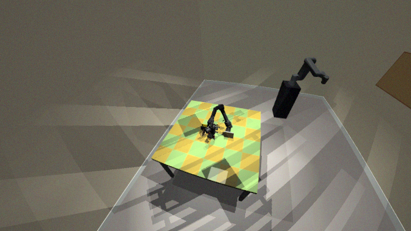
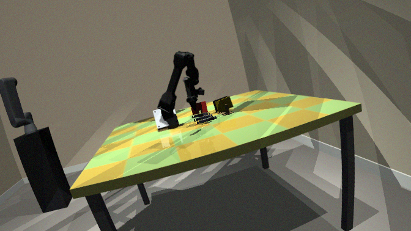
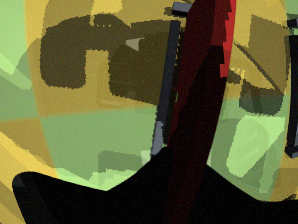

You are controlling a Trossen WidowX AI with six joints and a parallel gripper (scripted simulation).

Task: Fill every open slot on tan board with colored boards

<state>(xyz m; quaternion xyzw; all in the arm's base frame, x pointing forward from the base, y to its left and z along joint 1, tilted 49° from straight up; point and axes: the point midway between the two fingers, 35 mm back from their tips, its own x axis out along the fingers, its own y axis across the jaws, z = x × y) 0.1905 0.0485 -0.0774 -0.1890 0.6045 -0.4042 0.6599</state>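
Now: the nearly black board 150 mm ahead of my gripper tip, 100 mm to the right of it and 10 mm above it. The rest, counted from my gripper tip: yellow board: 150 mm to the right, 150 mm ahead, 10 mm above; then red board: 30 mm ahead, 10 mm to the right; then tan board: 150 mm ahead, 100 mm to the right, 20 mm below.
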